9 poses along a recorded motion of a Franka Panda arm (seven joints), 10 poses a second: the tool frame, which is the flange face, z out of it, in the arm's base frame.
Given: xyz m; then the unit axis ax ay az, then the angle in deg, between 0 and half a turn.
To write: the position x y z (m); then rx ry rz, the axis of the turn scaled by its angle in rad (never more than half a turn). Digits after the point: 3 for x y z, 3 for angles.
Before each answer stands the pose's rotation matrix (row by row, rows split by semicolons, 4 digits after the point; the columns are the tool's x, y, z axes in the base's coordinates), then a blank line. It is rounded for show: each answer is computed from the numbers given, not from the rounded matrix.
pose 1, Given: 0.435 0.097 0.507 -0.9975 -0.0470 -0.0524 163.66
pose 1, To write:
0.9903 0.1066 0.0892; 0.0771 -0.9553 0.2855; 0.1157 -0.2758 -0.9542

0.435 0.097 0.507 -2.849 -0.134 -0.150
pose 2, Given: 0.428 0.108 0.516 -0.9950 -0.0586 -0.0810 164.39
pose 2, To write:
0.9804 0.1363 0.1424; 0.0927 -0.9564 0.2771; 0.1740 -0.2584 -0.9502

0.428 0.108 0.516 -2.855 -0.168 -0.232
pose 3, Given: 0.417 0.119 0.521 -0.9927 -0.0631 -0.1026 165.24
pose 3, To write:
0.9715 0.1494 0.1843; 0.0971 -0.9592 0.2657; 0.2164 -0.2402 -0.9463

0.417 0.119 0.521 -2.863 -0.182 -0.296
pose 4, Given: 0.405 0.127 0.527 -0.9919 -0.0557 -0.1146 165.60
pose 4, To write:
0.9680 0.1372 0.2099; 0.0803 -0.9625 0.2592; 0.2376 -0.2341 -0.9427

0.405 0.127 0.527 -2.867 -0.161 -0.331
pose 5, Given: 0.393 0.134 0.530 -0.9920 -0.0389 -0.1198 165.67
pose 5, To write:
0.9688 0.1056 0.2244; 0.0463 -0.9659 0.2547; 0.2436 -0.2364 -0.9406

0.393 0.134 0.530 -2.868 -0.112 -0.346
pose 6, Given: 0.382 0.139 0.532 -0.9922 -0.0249 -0.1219 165.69
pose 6, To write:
0.9695 0.0788 0.2320; 0.0185 -0.9678 0.2512; 0.2443 -0.2393 -0.9397

0.382 0.139 0.532 -2.869 -0.072 -0.353
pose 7, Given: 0.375 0.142 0.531 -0.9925 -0.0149 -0.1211 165.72
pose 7, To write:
0.9707 0.0590 0.2330; -0.0008 -0.9687 0.2484; 0.2404 -0.2413 -0.9402

0.375 0.142 0.531 -2.871 -0.043 -0.350
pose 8, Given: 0.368 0.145 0.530 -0.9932 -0.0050 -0.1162 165.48
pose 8, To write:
0.9734 0.0389 0.2259; -0.0194 -0.9680 0.2502; 0.2284 -0.2479 -0.9415

0.368 0.145 0.530 -2.869 -0.014 -0.336
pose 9, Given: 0.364 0.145 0.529 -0.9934 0.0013 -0.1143 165.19
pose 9, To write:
0.9743 0.0267 0.2237; -0.0318 -0.9668 0.2536; 0.2230 -0.2542 -0.9411

0.364 0.145 0.529 -2.864 0.004 -0.330
